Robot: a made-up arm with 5 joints.
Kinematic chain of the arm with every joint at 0, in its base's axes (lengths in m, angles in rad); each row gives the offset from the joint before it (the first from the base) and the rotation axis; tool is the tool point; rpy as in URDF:
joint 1: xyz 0.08 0 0.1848 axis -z
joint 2: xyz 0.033 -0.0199 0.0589 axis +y
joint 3: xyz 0.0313 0 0.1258 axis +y
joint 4: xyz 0.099 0 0.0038 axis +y
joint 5: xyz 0.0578 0.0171 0 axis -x
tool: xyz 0 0 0 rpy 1.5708 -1.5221 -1.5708
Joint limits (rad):
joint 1: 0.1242..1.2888
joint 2: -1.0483..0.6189
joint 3: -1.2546..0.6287
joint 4: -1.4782..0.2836
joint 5: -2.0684..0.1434
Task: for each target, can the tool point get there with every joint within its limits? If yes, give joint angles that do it. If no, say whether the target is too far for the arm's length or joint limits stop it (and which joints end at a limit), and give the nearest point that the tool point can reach.
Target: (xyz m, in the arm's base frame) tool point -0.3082 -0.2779 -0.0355
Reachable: no: too far | nearest point 0.1243 -0.1629 0.1776 | short by 0.496 m
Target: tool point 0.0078 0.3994 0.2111
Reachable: no: too far | nearest point 0.0282 0.1689 0.3714 | short by 0.282 m
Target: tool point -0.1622 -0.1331 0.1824
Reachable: no: joint limits stop it (at a limit: joint 1, joint 2, joint 3, joint 4) | nearest point -0.0948 0.0190 0.3702 | short by 0.251 m
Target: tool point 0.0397 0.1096 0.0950
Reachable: no: joint limits stop it (at a limit: joint 1, joint 2, joint 3, joint 4) | nearest point 0.2472 -0.0237 0.1776 | short by 0.260 m
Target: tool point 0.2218 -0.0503 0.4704
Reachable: yes | joints 0.3224 0.1136 -0.5948 -1.3322 -0.7703
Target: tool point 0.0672 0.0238 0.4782
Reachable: yes | joints 1.1792 -0.8892 -0.0888 -1.2229 -1.1029
